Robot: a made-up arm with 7 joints. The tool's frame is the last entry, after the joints. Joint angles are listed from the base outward. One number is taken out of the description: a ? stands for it. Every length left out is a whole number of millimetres.
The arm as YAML. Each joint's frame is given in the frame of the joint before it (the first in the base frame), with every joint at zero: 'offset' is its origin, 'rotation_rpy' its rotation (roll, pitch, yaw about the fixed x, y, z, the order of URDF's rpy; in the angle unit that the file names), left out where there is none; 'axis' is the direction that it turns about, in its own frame. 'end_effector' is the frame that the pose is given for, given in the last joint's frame.
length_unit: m
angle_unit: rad
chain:
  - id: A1
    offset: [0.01, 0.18, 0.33]
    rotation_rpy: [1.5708, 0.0, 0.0]
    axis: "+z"
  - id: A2
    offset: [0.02, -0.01, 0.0]
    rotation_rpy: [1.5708, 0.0, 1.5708]
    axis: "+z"
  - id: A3
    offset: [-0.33, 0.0, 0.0]
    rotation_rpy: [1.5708, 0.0, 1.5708]
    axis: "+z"
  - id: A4
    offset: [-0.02, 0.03, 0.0]
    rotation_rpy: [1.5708, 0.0, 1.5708]
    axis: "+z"
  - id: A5
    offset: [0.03, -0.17, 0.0]
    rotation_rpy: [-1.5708, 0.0, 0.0]
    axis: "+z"
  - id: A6
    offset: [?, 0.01, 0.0]
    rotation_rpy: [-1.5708, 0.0, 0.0]
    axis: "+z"
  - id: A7
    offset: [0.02, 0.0, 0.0]
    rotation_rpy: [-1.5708, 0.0, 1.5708]
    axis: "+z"
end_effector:
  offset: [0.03, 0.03, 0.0]
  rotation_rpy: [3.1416, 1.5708, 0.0]
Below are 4 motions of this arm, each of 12 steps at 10 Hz.
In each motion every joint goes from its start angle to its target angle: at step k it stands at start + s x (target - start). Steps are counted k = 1, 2, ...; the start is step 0. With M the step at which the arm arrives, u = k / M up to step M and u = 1 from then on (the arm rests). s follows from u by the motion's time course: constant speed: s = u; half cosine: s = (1 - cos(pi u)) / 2; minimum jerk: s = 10 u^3 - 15 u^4 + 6 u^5.
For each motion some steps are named. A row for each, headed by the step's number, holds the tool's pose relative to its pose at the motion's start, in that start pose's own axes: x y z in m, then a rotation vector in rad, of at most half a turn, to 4 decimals.
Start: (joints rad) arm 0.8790 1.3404 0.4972 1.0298 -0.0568 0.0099 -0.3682
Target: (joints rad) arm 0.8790 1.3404 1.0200 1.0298 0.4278 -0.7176 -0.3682
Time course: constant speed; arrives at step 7
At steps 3, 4, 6, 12:
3: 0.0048 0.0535 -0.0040 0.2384 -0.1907 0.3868
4: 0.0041 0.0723 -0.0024 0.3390 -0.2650 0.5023
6: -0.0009 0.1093 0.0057 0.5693 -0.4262 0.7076
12: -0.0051 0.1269 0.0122 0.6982 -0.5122 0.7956

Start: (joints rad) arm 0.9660 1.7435 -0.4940 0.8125 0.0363 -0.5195 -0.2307
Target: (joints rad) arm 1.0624 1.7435 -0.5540 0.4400 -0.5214 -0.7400 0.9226
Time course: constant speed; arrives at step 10
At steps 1, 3, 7, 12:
1: -0.0074 -0.0024 0.0072 -0.1400 0.0084 -0.0488
3: -0.0223 -0.0049 0.0239 -0.4282 0.0428 -0.1380
7: -0.0490 0.0011 0.0635 -1.0320 0.1723 -0.2702
12: -0.0628 0.0157 0.0936 -1.5036 0.3101 -0.3181

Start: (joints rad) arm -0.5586 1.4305 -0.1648 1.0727 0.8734 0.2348 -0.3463
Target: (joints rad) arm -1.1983 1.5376 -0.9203 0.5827 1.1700 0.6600 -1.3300
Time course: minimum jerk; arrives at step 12
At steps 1, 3, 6, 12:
1: -0.0017 -0.0004 -0.0004 0.0041 0.0073 -0.0054
3: -0.0346 -0.0054 -0.0058 0.0871 0.1412 -0.1185
6: -0.1615 0.0198 0.0028 0.4788 0.5131 -0.7207
12: -0.2387 0.1257 0.0484 0.9914 0.4822 -1.6928

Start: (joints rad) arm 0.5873 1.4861 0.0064 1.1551 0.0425 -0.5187 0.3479
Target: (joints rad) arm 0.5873 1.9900 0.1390 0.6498 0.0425 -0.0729 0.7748
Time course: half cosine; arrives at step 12
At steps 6, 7, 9, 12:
6: -0.0248 0.0998 0.0565 -0.0993 0.5168 -0.0221
7: -0.0241 0.1269 0.0728 -0.1026 0.6429 -0.0058
9: -0.0157 0.1734 0.1016 -0.0859 0.8477 0.0441
12: -0.0055 0.2031 0.1203 -0.0595 0.9697 0.0911

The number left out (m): -0.02
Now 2 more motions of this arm.
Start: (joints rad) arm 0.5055 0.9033 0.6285 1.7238 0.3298 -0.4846 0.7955
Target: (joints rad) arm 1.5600 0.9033 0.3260 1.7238 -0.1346 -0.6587 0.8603
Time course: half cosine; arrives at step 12
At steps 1, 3, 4, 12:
1: -0.0004 0.0020 -0.0025 0.0033 -0.0063 -0.0143
3: -0.0022 0.0182 -0.0213 0.0290 -0.0511 -0.1249
4: -0.0018 0.0328 -0.0357 0.0510 -0.0828 -0.2154
12: 0.0505 0.1659 -0.1023 0.2538 -0.1842 -0.9054

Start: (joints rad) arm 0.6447 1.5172 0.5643 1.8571 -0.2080 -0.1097 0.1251
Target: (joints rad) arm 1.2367 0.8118 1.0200 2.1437 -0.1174 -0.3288 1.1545
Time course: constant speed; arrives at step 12
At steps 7, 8, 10, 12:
7: 0.0204 -0.0131 0.0712 0.0947 0.0073 0.0713
8: 0.0253 -0.0194 0.0781 0.1073 0.0106 0.0704
10: 0.0366 -0.0345 0.0881 0.1297 0.0231 0.0643
12: 0.0496 -0.0517 0.0925 0.1472 0.0446 0.0566

